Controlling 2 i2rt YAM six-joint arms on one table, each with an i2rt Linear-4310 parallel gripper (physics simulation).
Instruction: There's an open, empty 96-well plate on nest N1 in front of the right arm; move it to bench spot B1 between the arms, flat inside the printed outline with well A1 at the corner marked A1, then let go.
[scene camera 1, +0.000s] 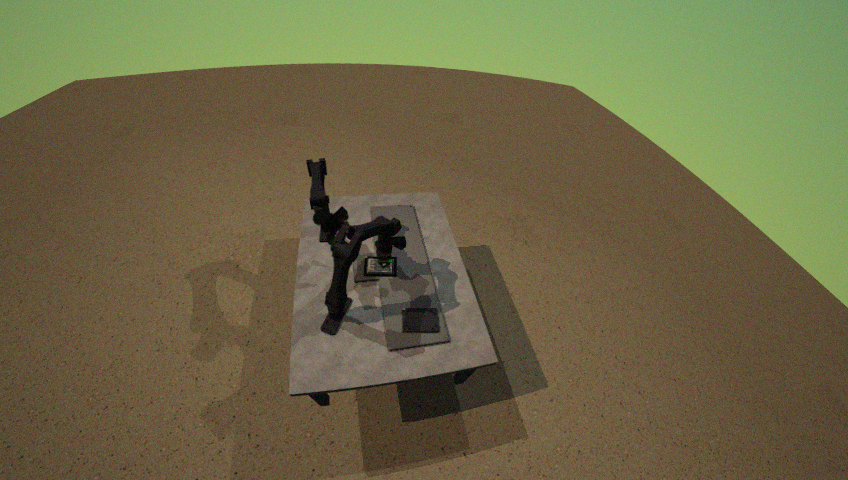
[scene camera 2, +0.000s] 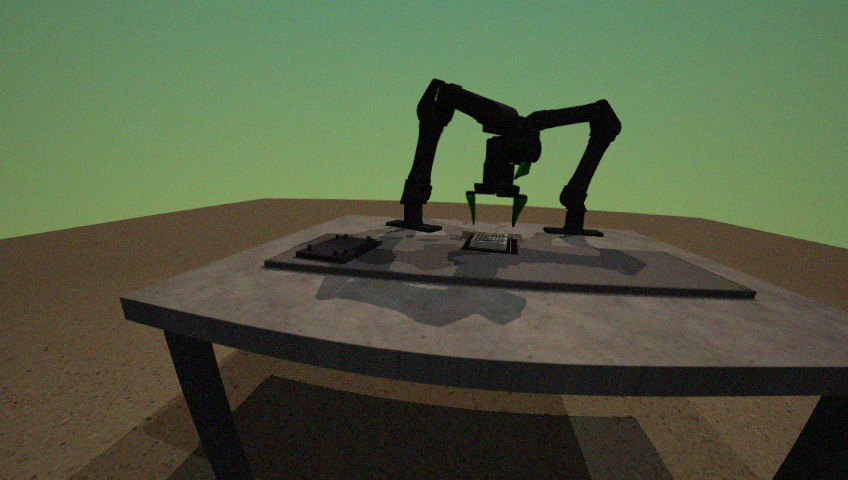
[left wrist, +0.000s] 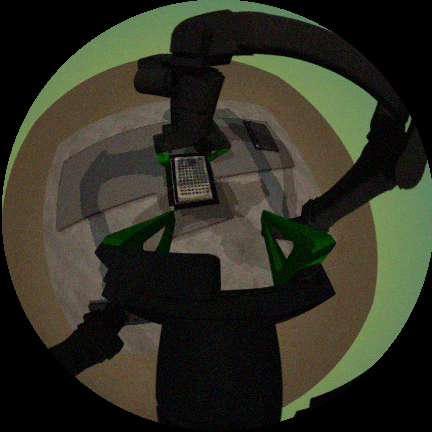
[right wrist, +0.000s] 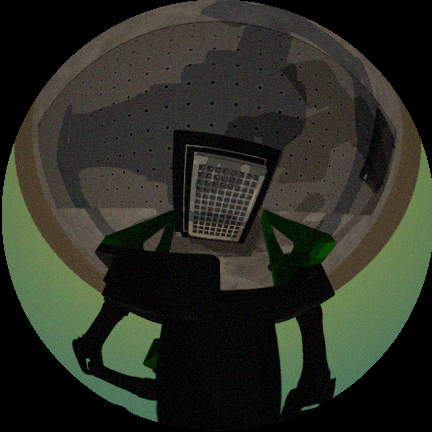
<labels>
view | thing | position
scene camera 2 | my right gripper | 493, 225
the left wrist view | my left gripper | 217, 214
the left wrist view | my right gripper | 189, 163
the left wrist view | plate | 192, 182
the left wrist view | dark outlined nest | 174, 204
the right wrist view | my right gripper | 217, 214
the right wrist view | plate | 223, 189
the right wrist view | dark outlined nest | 185, 142
</labels>
